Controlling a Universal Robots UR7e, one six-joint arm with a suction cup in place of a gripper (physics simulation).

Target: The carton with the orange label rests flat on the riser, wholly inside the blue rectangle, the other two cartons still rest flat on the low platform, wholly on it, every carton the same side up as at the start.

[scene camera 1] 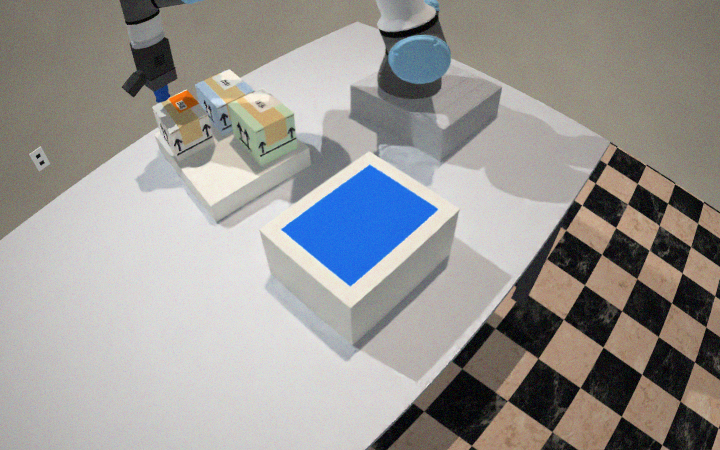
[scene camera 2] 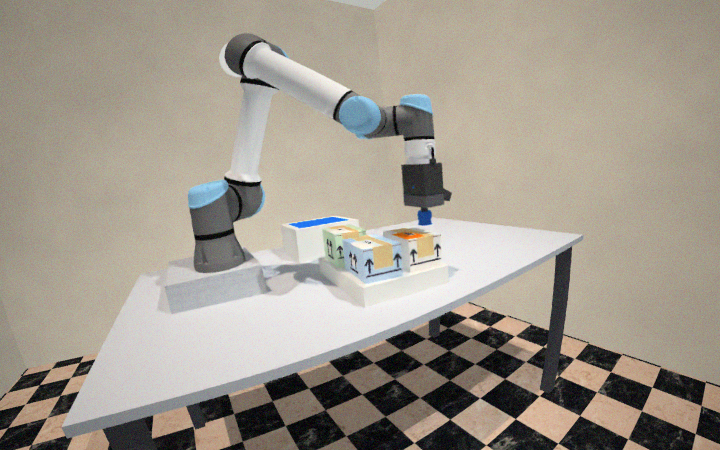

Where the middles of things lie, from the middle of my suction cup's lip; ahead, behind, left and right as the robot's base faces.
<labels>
Right now my suction cup is 13 cm past the light blue carton [scene camera 2: 373,258], 5 cm to the right of it and 8 cm above it. Also, from my suction cup: low platform [scene camera 1: 223,176] 7 cm behind, 13 cm to the left, 14 cm below; riser [scene camera 1: 351,250] 6 cm behind, 55 cm to the left, 11 cm below.
</labels>
